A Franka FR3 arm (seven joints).
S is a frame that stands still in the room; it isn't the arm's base.
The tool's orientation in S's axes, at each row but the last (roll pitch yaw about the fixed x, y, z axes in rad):
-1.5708, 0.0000, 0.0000
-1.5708, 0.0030, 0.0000
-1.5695, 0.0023, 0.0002
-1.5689, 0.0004, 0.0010
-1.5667, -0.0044, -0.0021
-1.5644, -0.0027, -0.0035
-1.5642, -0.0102, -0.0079
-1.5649, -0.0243, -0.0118
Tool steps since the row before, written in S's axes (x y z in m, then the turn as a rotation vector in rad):
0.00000, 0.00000, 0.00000, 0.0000, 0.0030, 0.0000
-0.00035, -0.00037, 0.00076, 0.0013, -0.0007, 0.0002
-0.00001, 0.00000, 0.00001, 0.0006, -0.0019, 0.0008
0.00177, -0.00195, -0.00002, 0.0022, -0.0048, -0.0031
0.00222, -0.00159, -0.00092, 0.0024, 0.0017, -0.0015
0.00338, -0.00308, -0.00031, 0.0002, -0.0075, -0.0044
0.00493, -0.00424, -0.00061, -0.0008, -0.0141, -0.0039
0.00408, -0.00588, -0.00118, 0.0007, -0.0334, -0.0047
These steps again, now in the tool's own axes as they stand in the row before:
0.00000, 0.00000, 0.00000, 0.0000, 0.0000, 0.0030
-0.00035, -0.00076, -0.00037, 0.0013, -0.0002, -0.0007
-0.00001, -0.00001, 0.00000, 0.0006, -0.0008, -0.0019
0.00177, 0.00002, -0.00195, 0.0022, 0.0031, -0.0048
0.00222, 0.00092, -0.00159, 0.0024, 0.0015, 0.0017
0.00339, 0.00030, -0.00307, 0.0002, 0.0044, -0.0075
0.00496, 0.00063, -0.00421, -0.0007, 0.0038, -0.0141
0.00412, 0.00125, -0.00584, 0.0010, 0.0045, -0.0334

